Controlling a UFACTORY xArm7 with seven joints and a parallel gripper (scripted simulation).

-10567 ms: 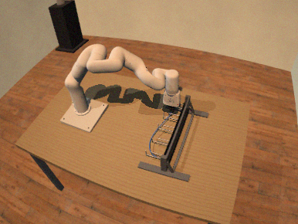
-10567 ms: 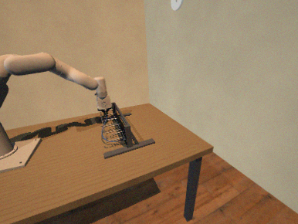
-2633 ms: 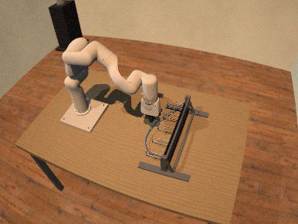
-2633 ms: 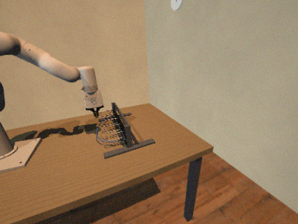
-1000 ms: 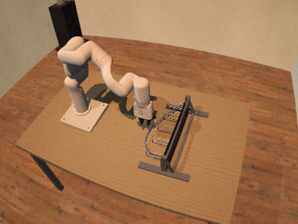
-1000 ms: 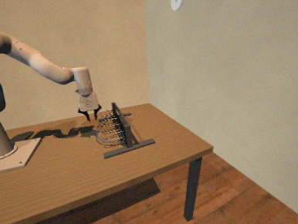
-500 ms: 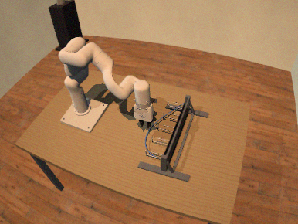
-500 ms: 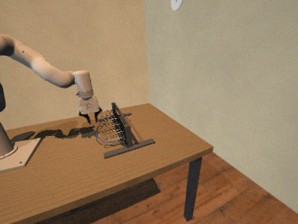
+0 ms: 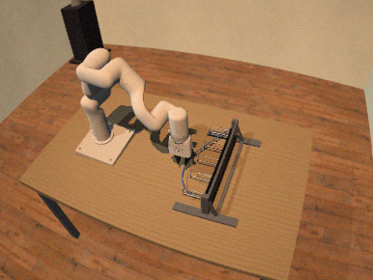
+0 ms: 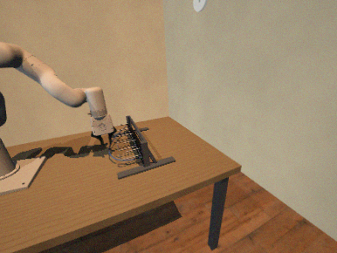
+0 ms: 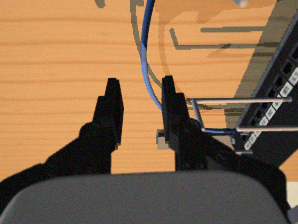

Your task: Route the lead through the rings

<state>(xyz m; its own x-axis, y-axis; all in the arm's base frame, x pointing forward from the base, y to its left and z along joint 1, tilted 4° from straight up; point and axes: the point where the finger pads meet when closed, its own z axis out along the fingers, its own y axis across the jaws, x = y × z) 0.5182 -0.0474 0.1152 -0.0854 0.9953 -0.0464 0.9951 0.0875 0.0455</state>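
Now: hand 170 mm short of the dark rack, 70 mm to the right of it and 40 mm above it.
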